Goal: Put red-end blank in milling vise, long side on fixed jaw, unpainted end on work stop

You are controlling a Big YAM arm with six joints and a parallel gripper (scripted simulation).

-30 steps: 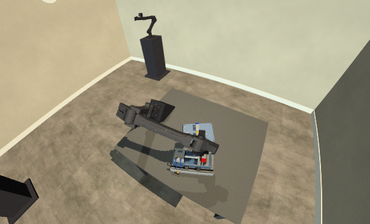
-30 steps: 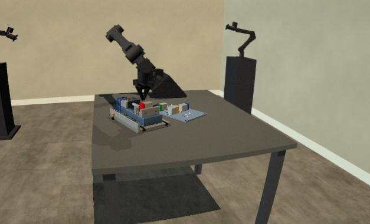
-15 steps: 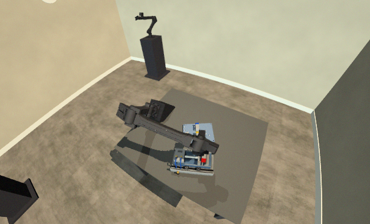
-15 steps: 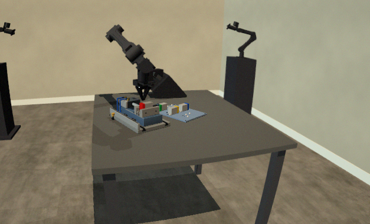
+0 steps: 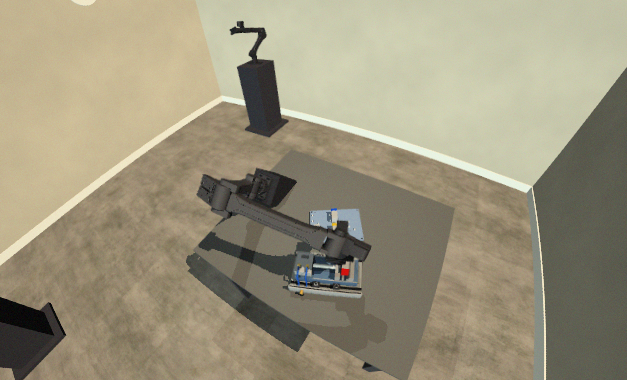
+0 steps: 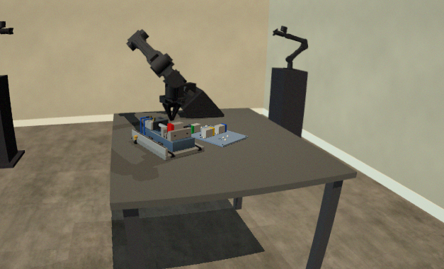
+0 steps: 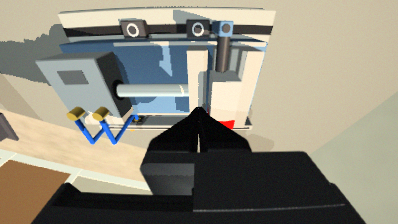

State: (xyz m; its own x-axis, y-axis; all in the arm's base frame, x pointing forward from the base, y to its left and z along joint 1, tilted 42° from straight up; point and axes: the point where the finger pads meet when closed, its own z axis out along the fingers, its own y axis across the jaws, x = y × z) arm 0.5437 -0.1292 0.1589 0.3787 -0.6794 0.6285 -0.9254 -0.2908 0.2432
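My hand is 2 cm short of the grey bar with red end, 1 cm to the right of it and 3 cm above it. Round my hand: fixed jaw (5 cm ahead, 2 cm to the left, 5 cm below); then moving jaw (5 cm below); then work stop rod (6 cm to the left, 4 cm below).
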